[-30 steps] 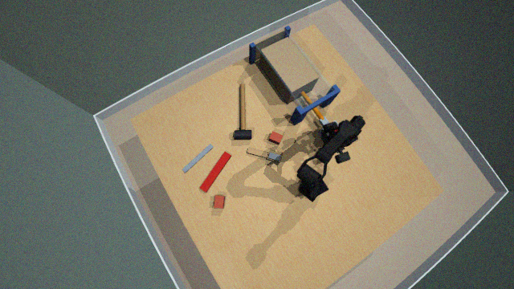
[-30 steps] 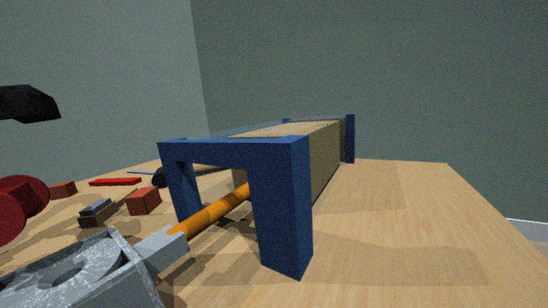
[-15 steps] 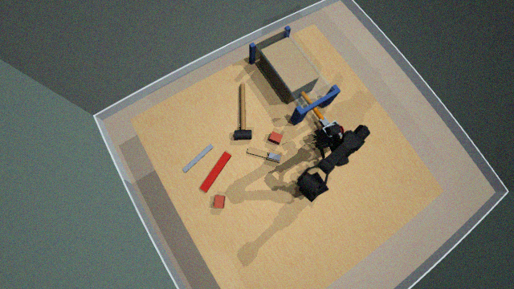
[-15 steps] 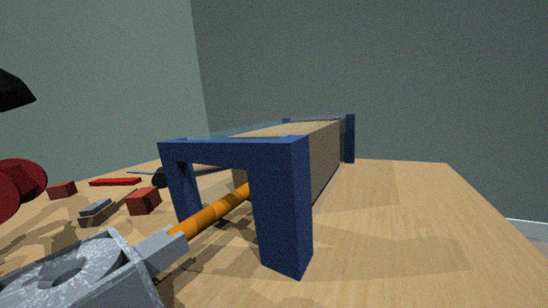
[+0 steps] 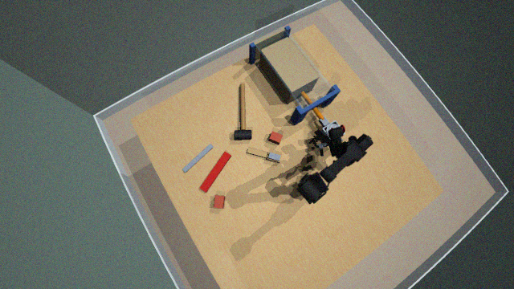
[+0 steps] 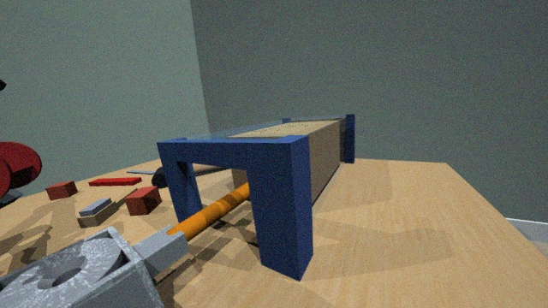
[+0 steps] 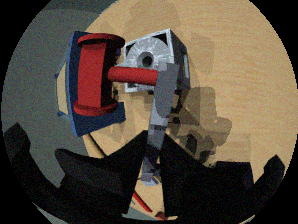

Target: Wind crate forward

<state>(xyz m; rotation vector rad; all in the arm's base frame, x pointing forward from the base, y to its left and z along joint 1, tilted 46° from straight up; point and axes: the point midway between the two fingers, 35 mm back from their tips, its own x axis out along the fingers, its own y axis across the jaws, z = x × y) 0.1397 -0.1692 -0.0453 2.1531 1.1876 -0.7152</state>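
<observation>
Now: gripper tip 20 mm short of the red grip, 60 mm to the left of it and 30 mm below it. From my gripper tip the other things lie so: brush-like tool (110 mm ahead, 280 mm to the left, 120 mm below); grey winch (30 mm ahead, 90 mm to the right, 110 mm below); blue frame (210 mm ahead, 70 mm to the right, 30 mm below).
</observation>
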